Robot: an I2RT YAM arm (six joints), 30 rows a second.
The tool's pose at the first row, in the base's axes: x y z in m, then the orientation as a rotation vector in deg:
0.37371 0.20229 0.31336 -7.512 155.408 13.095
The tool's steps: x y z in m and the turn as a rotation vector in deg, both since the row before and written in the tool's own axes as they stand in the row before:
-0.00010 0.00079 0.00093 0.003 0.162 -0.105
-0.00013 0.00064 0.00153 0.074 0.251 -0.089
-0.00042 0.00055 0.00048 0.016 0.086 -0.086
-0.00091 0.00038 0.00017 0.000 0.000 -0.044
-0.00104 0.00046 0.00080 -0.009 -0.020 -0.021
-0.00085 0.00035 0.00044 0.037 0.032 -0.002
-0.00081 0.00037 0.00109 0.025 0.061 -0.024
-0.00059 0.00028 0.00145 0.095 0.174 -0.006
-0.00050 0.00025 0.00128 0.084 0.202 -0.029
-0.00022 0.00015 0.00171 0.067 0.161 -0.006
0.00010 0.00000 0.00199 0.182 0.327 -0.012
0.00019 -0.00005 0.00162 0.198 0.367 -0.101
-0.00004 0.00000 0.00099 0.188 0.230 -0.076
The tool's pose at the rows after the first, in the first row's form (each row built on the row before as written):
0.37407 0.20324 0.31267 -7.677 155.556 13.059
0.37471 0.20415 0.31143 -7.814 155.800 12.930
0.37521 0.20480 0.31124 -7.939 155.876 12.883
0.37606 0.20526 0.31151 -7.999 155.870 12.870
0.37726 0.20592 0.31127 -8.027 155.847 12.876
0.37816 0.20640 0.31126 -8.024 155.881 12.825
0.37927 0.20701 0.31065 -8.059 155.940 12.783
0.38033 0.20758 0.30961 -8.066 156.119 12.649
0.38125 0.20808 0.30868 -8.111 156.322 12.523
0.38208 0.20854 0.30723 -8.124 156.486 12.427
0.38274 0.20887 0.30538 -8.137 156.822 12.170
0.38318 0.20908 0.30382 -8.273 157.187 11.864
0.38358 0.20925 0.30293 -8.359 157.418 11.580

